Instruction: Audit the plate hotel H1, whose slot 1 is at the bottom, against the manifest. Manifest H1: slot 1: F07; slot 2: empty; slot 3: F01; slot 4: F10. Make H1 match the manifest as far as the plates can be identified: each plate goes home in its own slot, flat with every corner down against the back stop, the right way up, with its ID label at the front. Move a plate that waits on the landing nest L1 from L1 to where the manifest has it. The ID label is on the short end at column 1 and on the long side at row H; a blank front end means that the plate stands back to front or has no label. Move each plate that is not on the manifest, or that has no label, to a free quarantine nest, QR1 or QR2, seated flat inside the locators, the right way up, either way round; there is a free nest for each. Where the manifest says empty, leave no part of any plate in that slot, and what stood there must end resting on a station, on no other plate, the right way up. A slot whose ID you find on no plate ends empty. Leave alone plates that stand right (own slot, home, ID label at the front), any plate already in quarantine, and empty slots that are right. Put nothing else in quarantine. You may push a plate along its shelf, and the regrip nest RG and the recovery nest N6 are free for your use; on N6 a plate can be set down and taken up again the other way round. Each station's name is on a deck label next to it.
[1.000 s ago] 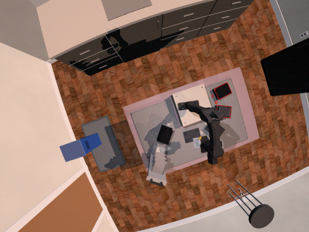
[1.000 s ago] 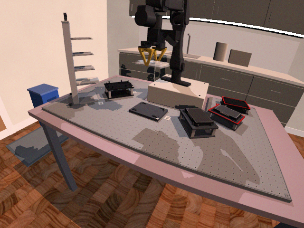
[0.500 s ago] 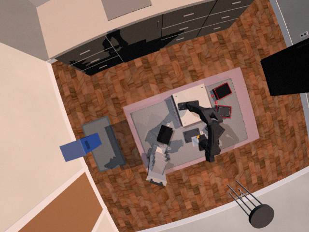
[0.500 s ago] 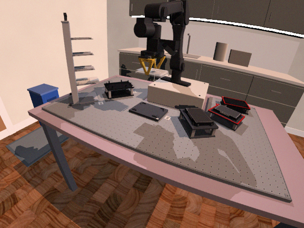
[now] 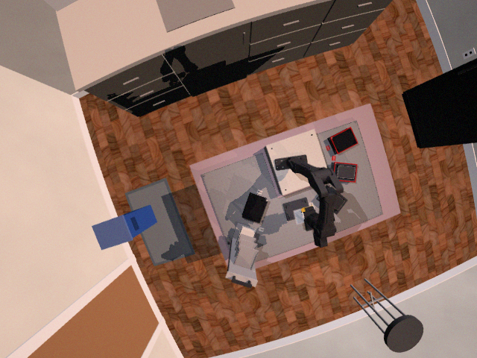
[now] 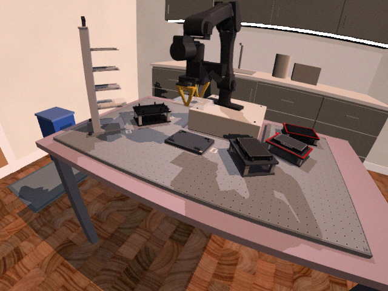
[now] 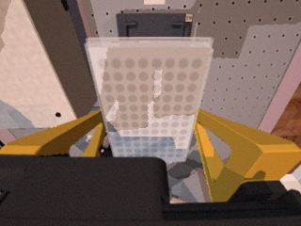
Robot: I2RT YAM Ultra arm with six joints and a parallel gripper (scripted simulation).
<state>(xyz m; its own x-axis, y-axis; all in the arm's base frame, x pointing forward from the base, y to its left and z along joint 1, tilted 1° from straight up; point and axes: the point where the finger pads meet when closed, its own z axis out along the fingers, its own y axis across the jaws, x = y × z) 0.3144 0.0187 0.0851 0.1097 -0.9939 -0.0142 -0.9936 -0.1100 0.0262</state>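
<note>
Right now the N6 label is 170 mm below my hand, 110 mm to the left of it and 10 mm behind it. Round my hand: L1 deck label: 170 mm to the left, 170 mm below, 100 mm behind; H1 deck label: 260 mm to the right, 170 mm below, 100 mm ahead; dark plate: 350 mm to the left, 200 mm behind, 120 mm below.
</note>
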